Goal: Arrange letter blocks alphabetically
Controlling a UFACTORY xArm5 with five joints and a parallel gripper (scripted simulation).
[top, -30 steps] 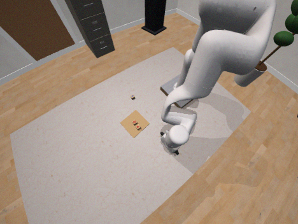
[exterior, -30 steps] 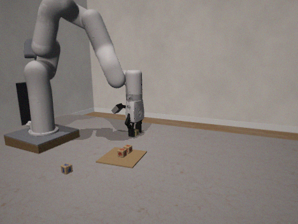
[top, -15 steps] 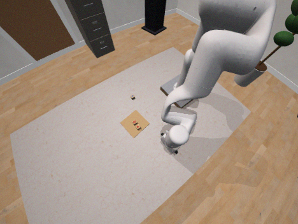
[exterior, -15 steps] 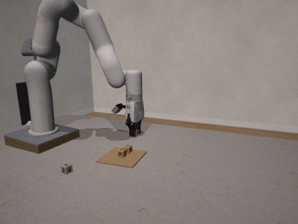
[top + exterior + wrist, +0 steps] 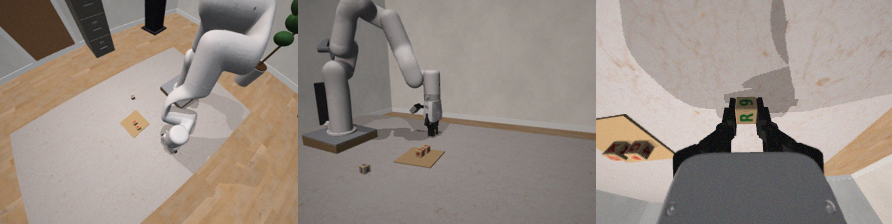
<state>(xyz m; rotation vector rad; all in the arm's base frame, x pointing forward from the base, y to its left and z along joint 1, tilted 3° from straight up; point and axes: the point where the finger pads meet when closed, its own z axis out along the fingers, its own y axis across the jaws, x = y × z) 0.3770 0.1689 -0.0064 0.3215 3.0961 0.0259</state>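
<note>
My gripper is now 40 mm short of the tan mat, 250 mm to the left of it and 20 mm above it. From my hand the other things lie so: blue-lettered block 90 mm behind, 400 mm to the right, 10 mm below.
</note>
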